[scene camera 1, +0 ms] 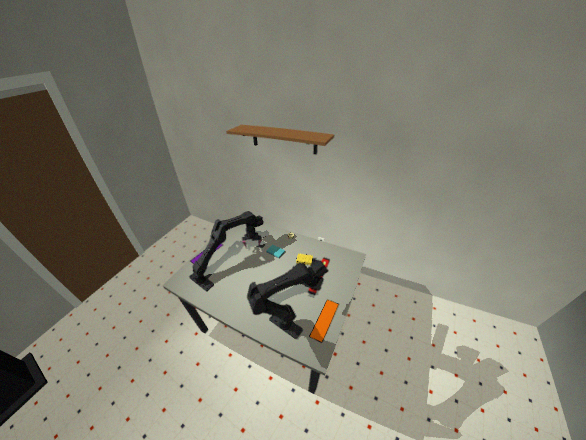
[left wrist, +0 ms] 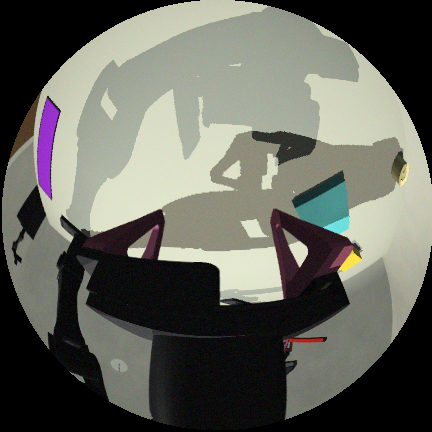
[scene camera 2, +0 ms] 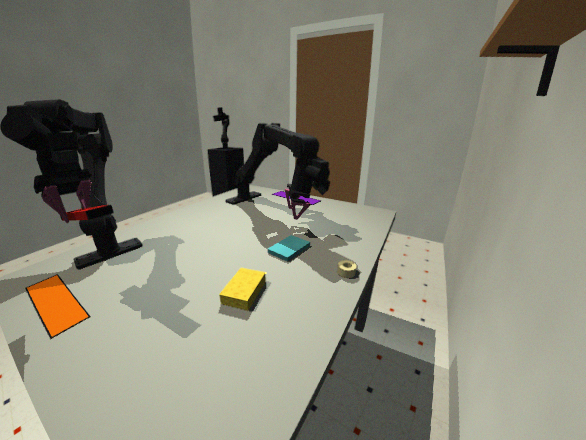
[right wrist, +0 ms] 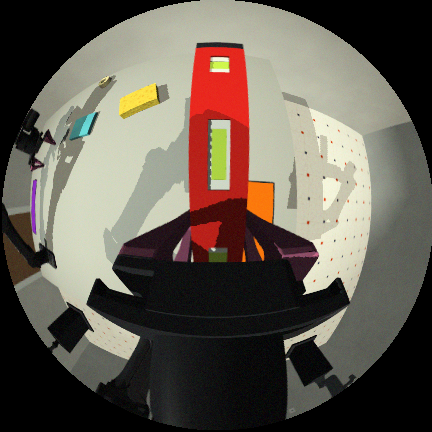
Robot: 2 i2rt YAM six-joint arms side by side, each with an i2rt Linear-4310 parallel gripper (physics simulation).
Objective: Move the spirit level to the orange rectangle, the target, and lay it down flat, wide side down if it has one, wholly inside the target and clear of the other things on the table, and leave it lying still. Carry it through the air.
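Places are measured from the left arm's base along level axes (x ahead, y left, z up), in centimetres.
Pixels of known places: left gripper, fingertip midpoint: (scene camera 1: 252,246) (left wrist: 217,214) (scene camera 2: 292,213) (right wrist: 49,154); right gripper, fingertip midpoint: (scene camera 1: 316,283) (right wrist: 217,214); left arm's base, link origin: (scene camera 1: 201,281) (left wrist: 83,237) (scene camera 2: 244,198) (right wrist: 46,254); right arm's base, link origin: (scene camera 1: 285,324) (left wrist: 238,302) (scene camera 2: 109,253).
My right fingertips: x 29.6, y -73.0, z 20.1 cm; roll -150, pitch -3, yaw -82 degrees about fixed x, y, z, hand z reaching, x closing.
For each thing: its top centre in the pictures, then the offset to it from my right fingertips. "spot": a spot on its surface instead.
- orange target, top centre: (right wrist: 255,240) (scene camera 2: 54,300) (scene camera 1: 324,319) dx -6.5, dy -10.8, dz -20.0 cm
- yellow sponge, top centre: (scene camera 2: 243,282) (right wrist: 136,97) (left wrist: 348,263) (scene camera 1: 304,257) dx +26.3, dy +23.7, dz -17.1 cm
- teal block, top centre: (left wrist: 327,219) (scene camera 2: 289,245) (right wrist: 80,125) (scene camera 1: 275,250) dx +21.8, dy +46.9, dz -18.6 cm
- tape roll, top centre: (left wrist: 403,174) (scene camera 2: 347,265) (right wrist: 102,80) (scene camera 1: 290,234) dx +42.1, dy +46.8, dz -17.6 cm
- purple rectangle, surface spot: (left wrist: 47,150) spot: dx -5.9, dy +89.2, dz -20.0 cm
The spirit level (scene camera 2: 91,213) (left wrist: 307,340) (right wrist: 219,92) is a red bar with dark end caps and yellow-green vials. My right gripper (scene camera 2: 76,215) (right wrist: 217,214) is shut on it and holds it in the air above the table; its near end is hidden behind the gripper body in the right wrist view. In scene camera 1 the right arm hides its middle. The orange target (scene camera 1: 325,320) (scene camera 2: 59,306) (right wrist: 262,200) lies bare, with shadow over one end, beside the right arm's base. My left gripper (scene camera 1: 253,244) (left wrist: 217,214) is open and empty above the table, near the teal block.
A yellow sponge (scene camera 1: 304,259) (scene camera 2: 243,288) (right wrist: 139,101), a teal block (scene camera 1: 276,251) (scene camera 2: 289,248) (left wrist: 325,205) and a tape roll (scene camera 1: 291,235) (scene camera 2: 347,268) (left wrist: 400,171) lie on the table. A purple rectangle (left wrist: 47,150) (right wrist: 34,205) lies near the left arm. A shelf (scene camera 1: 280,134) hangs on the wall.
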